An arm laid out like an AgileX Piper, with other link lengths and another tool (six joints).
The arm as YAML. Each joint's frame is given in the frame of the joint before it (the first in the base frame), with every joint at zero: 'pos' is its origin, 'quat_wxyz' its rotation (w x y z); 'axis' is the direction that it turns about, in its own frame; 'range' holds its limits. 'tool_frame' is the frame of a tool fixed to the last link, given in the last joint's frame.
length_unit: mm
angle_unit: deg
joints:
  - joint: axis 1
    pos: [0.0, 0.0, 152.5]
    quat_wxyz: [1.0, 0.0, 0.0, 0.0]
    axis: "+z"
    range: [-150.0, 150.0]
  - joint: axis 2
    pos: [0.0, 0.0, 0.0]
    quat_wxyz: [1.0, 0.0, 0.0, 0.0]
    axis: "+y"
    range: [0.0, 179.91]
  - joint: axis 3
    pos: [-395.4, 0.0, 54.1]
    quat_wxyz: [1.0, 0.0, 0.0, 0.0]
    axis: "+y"
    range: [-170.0, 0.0]
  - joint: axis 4
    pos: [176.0, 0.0, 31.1]
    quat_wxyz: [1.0, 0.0, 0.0, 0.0]
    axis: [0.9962, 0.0, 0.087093]
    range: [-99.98, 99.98]
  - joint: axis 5
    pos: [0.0, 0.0, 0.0]
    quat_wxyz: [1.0, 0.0, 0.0, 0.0]
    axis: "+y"
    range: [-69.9, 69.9]
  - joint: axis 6
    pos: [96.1, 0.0, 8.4]
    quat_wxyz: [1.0, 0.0, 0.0, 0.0]
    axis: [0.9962, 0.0, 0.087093]
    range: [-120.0, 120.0]
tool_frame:
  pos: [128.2, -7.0, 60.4]
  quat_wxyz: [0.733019, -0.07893, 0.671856, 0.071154]
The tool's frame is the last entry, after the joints.
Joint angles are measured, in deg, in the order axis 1, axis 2, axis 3, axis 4, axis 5, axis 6. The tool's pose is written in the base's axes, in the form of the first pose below.
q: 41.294, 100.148, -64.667, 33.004, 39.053, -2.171
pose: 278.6 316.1 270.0 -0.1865 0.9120 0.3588 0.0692
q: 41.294, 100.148, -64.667, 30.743, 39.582, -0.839
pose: 278.6 311.3 266.8 -0.1899 0.9163 0.3462 0.0673
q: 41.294, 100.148, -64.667, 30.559, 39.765, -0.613
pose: 278.2 310.7 266.2 -0.1894 0.9169 0.3451 0.0658
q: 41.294, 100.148, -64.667, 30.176, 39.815, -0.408
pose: 278.3 309.9 265.8 -0.1901 0.9176 0.3430 0.0659
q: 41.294, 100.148, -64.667, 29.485, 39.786, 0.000
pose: 279.1 308.5 265.1 -0.1908 0.9187 0.3394 0.0670
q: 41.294, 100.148, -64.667, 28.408, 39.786, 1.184
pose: 280.2 306.0 263.9 -0.1874 0.9212 0.3342 0.0677
